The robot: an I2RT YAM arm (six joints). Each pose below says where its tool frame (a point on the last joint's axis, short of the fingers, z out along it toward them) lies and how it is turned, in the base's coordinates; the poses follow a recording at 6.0 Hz.
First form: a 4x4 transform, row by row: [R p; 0 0 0 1], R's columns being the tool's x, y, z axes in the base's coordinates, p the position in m. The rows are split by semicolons.
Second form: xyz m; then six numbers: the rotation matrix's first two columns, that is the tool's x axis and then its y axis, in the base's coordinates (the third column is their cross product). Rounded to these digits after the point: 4 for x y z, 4 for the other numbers.
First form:
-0.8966 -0.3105 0.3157 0.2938; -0.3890 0.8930 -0.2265 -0.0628; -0.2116 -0.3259 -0.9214 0.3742; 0 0 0 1
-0.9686 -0.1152 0.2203 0.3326; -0.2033 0.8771 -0.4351 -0.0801; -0.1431 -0.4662 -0.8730 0.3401; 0 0 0 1
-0.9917 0.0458 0.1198 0.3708; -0.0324 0.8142 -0.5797 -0.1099; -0.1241 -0.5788 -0.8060 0.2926; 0 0 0 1
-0.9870 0.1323 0.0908 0.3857; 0.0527 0.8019 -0.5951 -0.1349; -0.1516 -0.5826 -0.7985 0.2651; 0 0 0 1
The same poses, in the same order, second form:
0.2938 -0.0628 0.3742 -0.8966 -0.3890 -0.2116 -0.3105 0.8930 -0.3259
0.3326 -0.0801 0.3401 -0.9686 -0.2033 -0.1431 -0.1152 0.8771 -0.4662
0.3708 -0.1099 0.2926 -0.9917 -0.0324 -0.1241 0.0458 0.8142 -0.5788
0.3857 -0.1349 0.2651 -0.9870 0.0527 -0.1516 0.1323 0.8019 -0.5826

